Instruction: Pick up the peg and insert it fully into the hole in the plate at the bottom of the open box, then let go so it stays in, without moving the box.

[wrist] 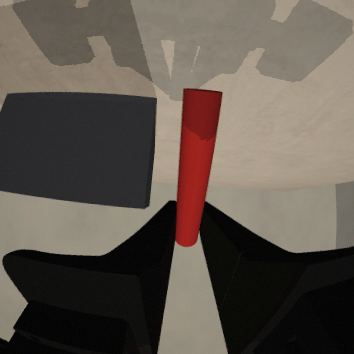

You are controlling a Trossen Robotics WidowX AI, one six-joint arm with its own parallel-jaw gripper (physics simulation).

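Observation:
A red peg stands between the fingertips of my gripper, which is shut on it near one end. The long part of the peg reaches up in the view, away from the fingers, and its far end is in shadow. The dark grey box is at the left of the view, beside the peg with a narrow gap between them in the picture. One flat outer side of the box faces the camera. Its opening, the plate and the hole do not show.
A beige tabletop fills the upper part of the view, with shadows of the arm and gripper across its top. Beyond its edge is a pale grey background, with a darker grey strip at the right edge.

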